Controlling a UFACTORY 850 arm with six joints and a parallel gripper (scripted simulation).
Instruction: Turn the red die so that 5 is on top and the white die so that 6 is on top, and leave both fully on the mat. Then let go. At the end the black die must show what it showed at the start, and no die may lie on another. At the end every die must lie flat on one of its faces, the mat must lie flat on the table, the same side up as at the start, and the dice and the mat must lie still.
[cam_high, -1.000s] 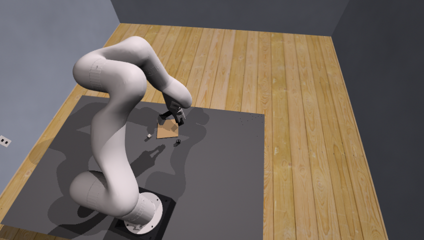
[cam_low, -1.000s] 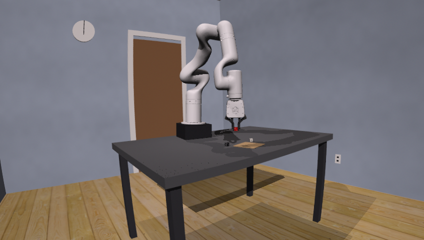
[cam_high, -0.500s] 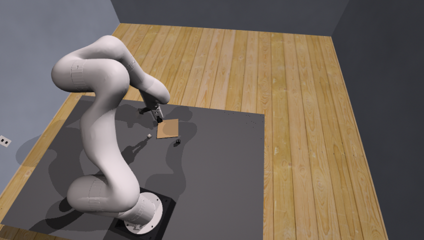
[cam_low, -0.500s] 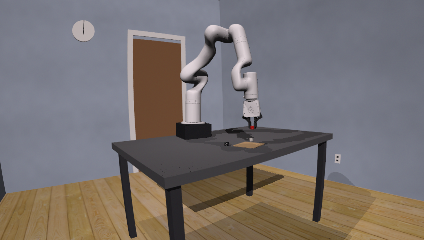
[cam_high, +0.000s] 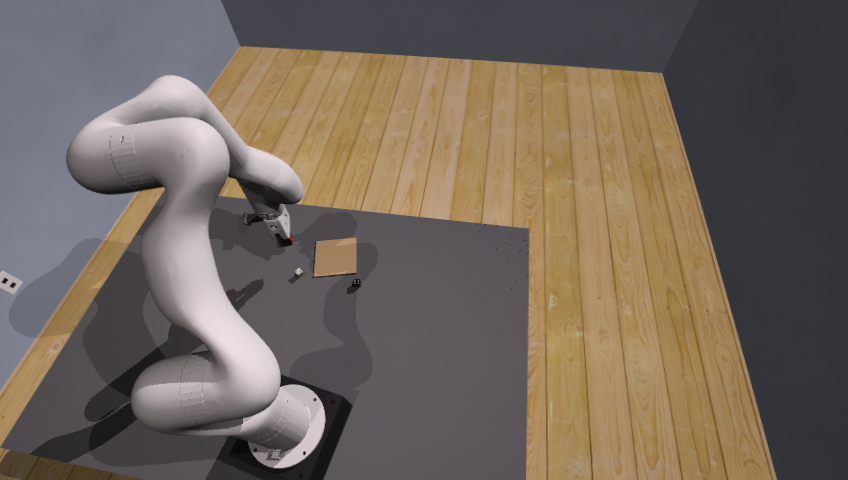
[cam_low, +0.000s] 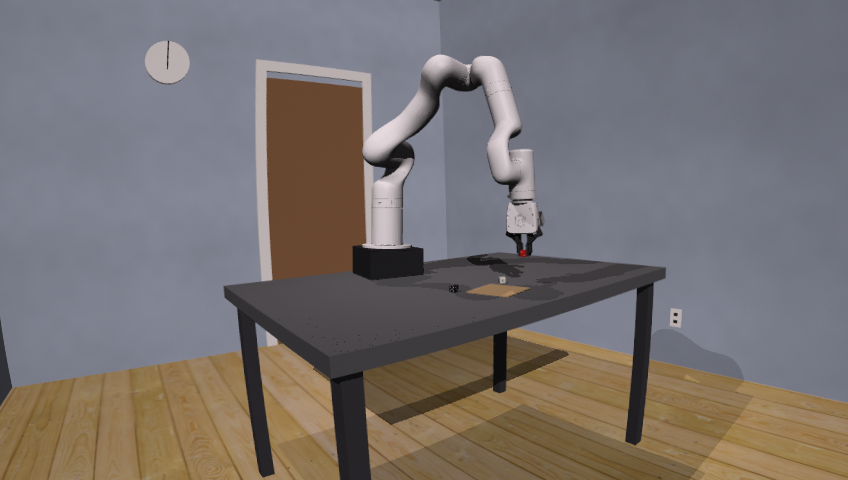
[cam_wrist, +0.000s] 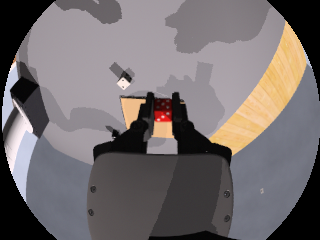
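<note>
My hand is 10 cm above the white die, 7 cm past it and 3 cm to the left of it. From my hand the other things lie so: red die (1 cm to the right, 1 cm below); tan mat (14 cm to the right, 11 cm below); black die (23 cm to the right, 10 cm below, 10 cm behind).
</note>
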